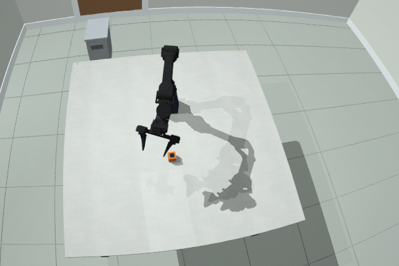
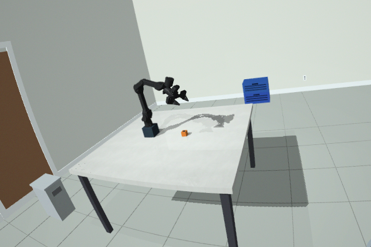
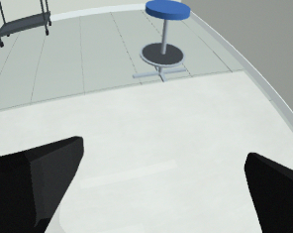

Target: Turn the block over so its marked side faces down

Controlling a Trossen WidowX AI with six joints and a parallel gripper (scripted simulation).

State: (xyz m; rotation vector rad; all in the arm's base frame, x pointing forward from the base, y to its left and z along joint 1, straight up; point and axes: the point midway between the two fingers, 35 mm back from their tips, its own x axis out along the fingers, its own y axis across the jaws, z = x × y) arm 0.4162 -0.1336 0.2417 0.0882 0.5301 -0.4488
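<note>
The orange block is 100 mm behind my gripper tip, 110 mm to the left of it and 290 mm below it.
</note>
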